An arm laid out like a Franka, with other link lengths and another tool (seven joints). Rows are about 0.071 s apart.
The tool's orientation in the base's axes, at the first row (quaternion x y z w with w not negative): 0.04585, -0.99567, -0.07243, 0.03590
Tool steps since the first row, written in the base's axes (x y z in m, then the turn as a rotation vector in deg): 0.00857, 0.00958, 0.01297, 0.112, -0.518, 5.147; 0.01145, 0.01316, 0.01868, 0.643, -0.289, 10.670; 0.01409, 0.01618, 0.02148, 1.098, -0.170, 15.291; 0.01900, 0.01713, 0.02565, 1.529, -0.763, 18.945; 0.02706, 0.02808, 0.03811, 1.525, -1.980, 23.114
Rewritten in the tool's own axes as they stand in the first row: -0.00860, 0.01061, -0.01212, 0.273, 0.239, -5.161; -0.01143, 0.01474, -0.01748, 0.081, 1.234, -10.622; -0.01416, 0.01790, -0.02002, -0.083, 1.994, -15.201; -0.01886, 0.01903, -0.02438, -0.216, 1.911, -18.924; -0.02711, 0.03096, -0.03577, 0.175, 1.328, -23.210
